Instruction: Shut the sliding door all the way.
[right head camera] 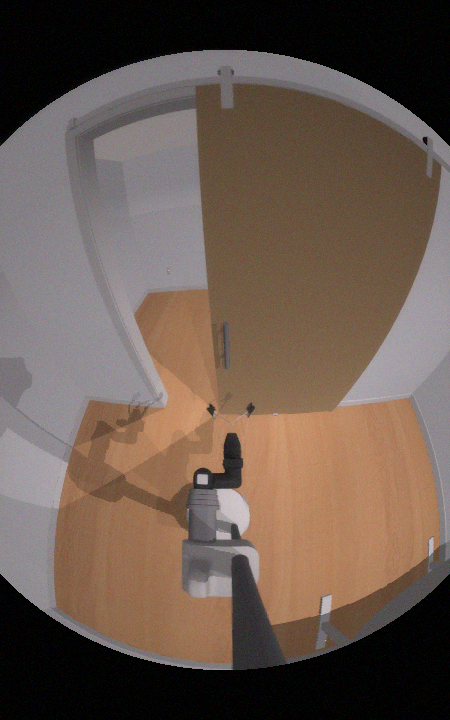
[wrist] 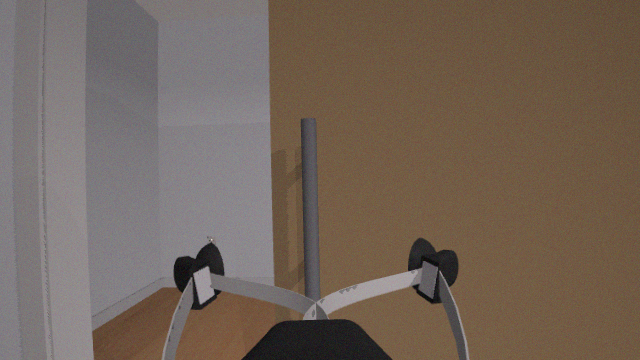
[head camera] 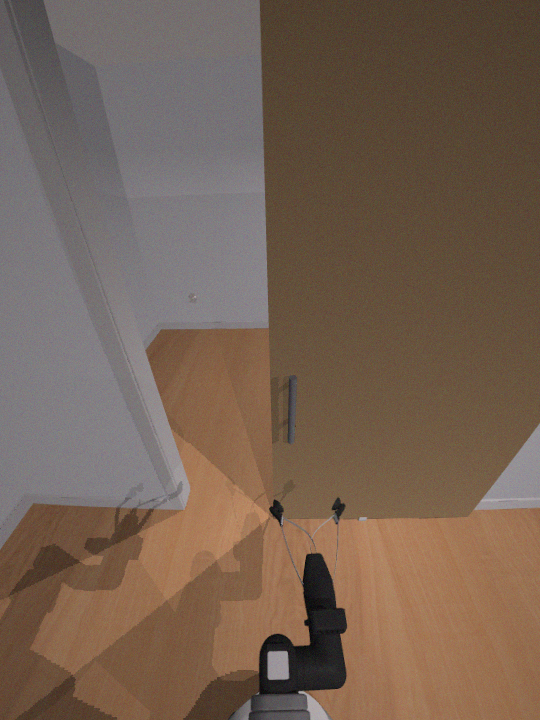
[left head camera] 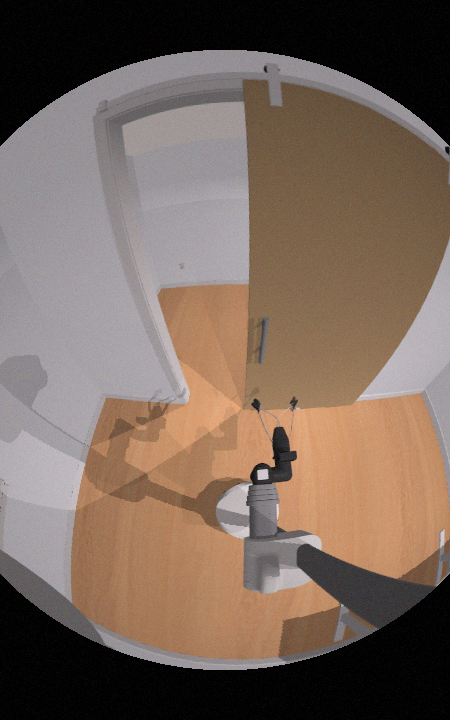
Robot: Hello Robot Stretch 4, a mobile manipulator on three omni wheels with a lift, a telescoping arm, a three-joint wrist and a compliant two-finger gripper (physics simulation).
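Frame: origin at the robot's base, x ahead, y left, z up, level; millimetres.
Where they show: gripper, fingertip midpoint: (right head camera: 230,403) (wrist: 316,262) (head camera: 306,499) (left head camera: 274,397); robot's base at its link origin: (right head camera: 219,513) (left head camera: 246,509).
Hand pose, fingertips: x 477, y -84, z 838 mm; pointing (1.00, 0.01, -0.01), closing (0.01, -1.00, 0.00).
Note:
Each offset is from my fingertips to the top centre of the thing. "pt": to the spot under its first point.
The brown sliding door (head camera: 401,261) (left head camera: 339,223) (right head camera: 302,223) (wrist: 475,150) stands partly open, with the doorway gap to its left. Its upright grey bar handle {pt dx +294, dy +14, dz +32 mm} (head camera: 292,410) (left head camera: 263,340) (right head camera: 226,345) (wrist: 310,210) is near the door's left edge. My gripper (head camera: 308,510) (left head camera: 275,404) (right head camera: 231,409) (wrist: 316,262) is open, its fingers spread wide, and it holds nothing. It is in front of the door. In the wrist view the handle stands upright between the two fingertips in the picture, beyond them; its lower end is hidden behind the gripper.
The doorway's white left jamb (head camera: 116,325) (left head camera: 127,254) (right head camera: 100,260) (wrist: 65,200) stands left of the gap. Through the gap are a wood floor and a pale wall (head camera: 197,250) (wrist: 215,165). A small white floor piece {pt dx +343, dy -391, dz -838 mm} (head camera: 362,518) sits at the door's bottom edge.

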